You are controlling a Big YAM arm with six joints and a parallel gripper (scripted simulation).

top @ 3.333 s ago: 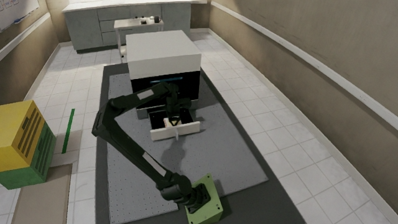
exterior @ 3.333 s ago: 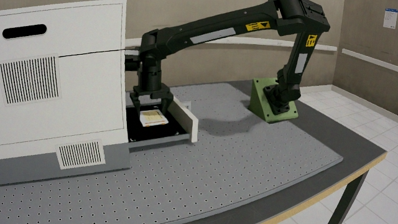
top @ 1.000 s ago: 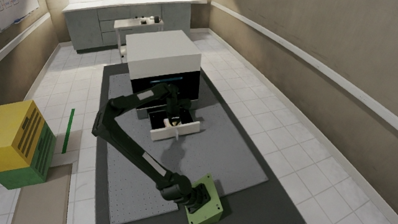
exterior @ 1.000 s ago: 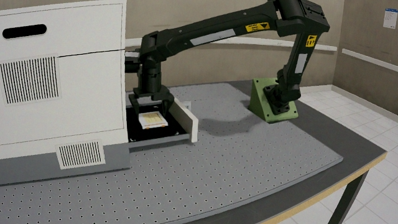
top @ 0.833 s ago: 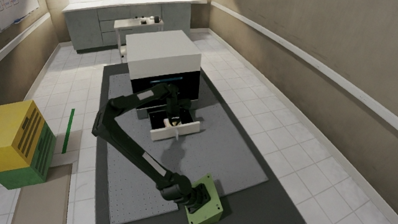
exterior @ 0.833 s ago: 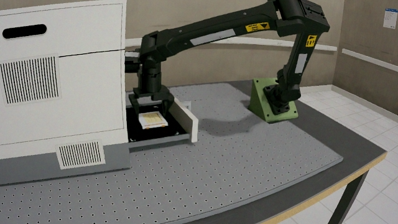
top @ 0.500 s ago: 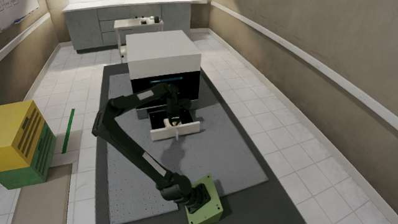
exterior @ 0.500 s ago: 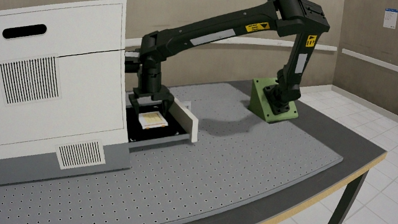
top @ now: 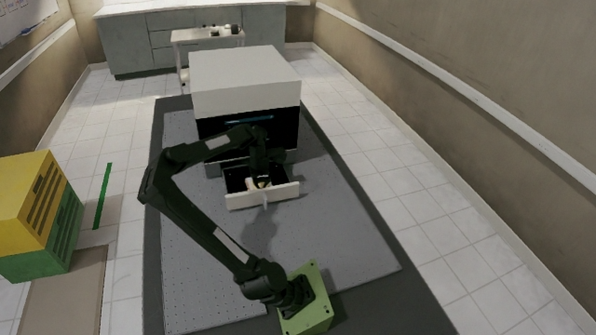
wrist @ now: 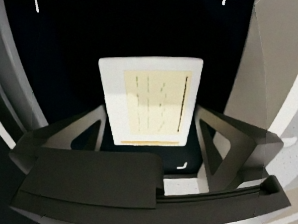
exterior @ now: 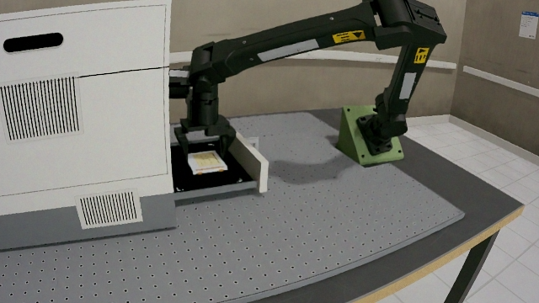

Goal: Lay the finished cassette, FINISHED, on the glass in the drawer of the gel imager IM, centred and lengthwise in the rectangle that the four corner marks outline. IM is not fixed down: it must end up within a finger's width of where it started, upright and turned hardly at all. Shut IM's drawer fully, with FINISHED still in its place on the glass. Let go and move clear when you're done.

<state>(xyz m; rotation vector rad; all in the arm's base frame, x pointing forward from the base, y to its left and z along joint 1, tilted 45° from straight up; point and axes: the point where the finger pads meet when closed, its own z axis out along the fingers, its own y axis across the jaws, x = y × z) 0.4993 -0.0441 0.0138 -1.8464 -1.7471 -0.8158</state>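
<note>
My hand is 3 cm short of the imager drawer and 1 cm below it. From my hand the other things lie so: cassette: 1 cm to the left, 1 cm below.
</note>
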